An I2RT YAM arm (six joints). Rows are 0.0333 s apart.
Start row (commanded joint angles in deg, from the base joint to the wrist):
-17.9, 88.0, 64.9, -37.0, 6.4, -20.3
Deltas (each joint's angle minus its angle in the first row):
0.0, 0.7, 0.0, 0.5, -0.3, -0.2
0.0, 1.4, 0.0, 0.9, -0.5, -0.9
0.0, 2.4, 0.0, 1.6, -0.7, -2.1
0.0, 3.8, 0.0, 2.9, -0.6, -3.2
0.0, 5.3, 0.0, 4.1, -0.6, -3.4
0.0, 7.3, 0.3, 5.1, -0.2, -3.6
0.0, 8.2, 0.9, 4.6, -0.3, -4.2
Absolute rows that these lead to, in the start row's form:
-17.9, 88.7, 64.9, -36.5, 6.1, -20.5
-17.9, 89.4, 64.9, -36.1, 5.9, -21.2
-17.9, 90.4, 64.9, -35.4, 5.7, -22.4
-17.9, 91.8, 64.9, -34.1, 5.8, -23.5
-17.9, 93.3, 64.9, -32.9, 5.8, -23.7
-17.9, 95.3, 65.2, -31.9, 6.2, -23.9
-17.9, 96.2, 65.8, -32.4, 6.1, -24.5

